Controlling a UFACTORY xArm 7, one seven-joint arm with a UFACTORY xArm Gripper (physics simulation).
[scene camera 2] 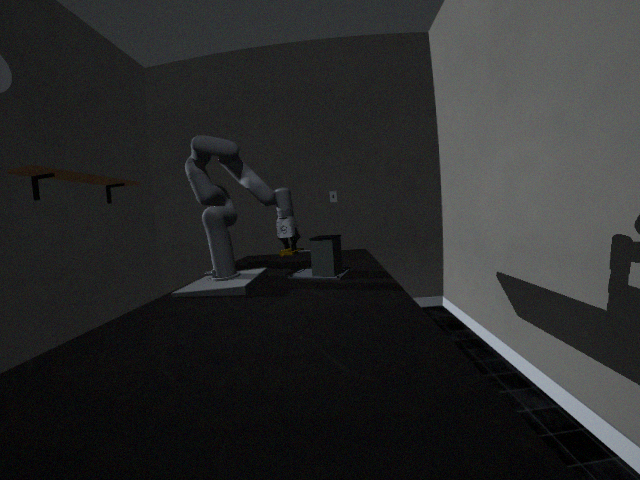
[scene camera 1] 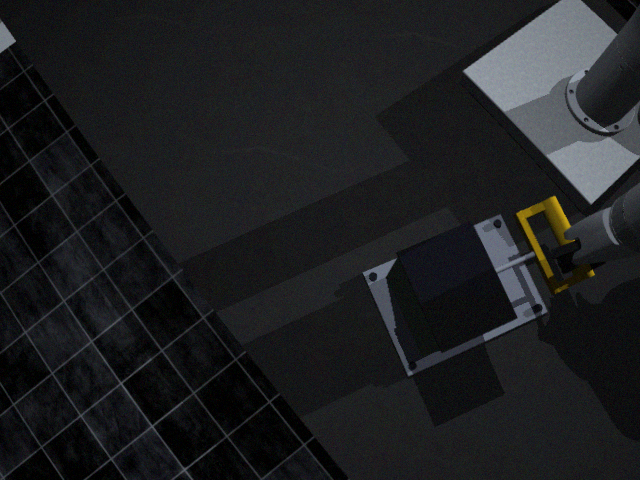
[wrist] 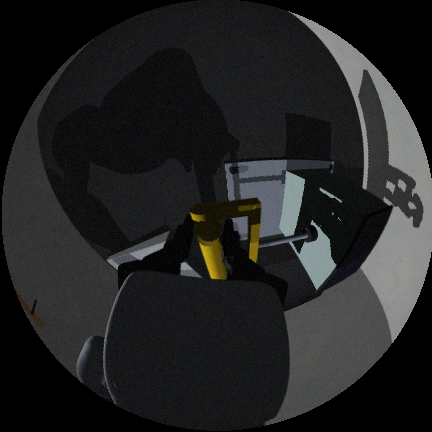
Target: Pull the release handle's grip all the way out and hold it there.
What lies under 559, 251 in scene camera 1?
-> The gripper.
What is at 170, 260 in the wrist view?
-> The gripper.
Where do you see a light base plate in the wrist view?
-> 265, 178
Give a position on a light base plate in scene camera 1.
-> At 526, 301
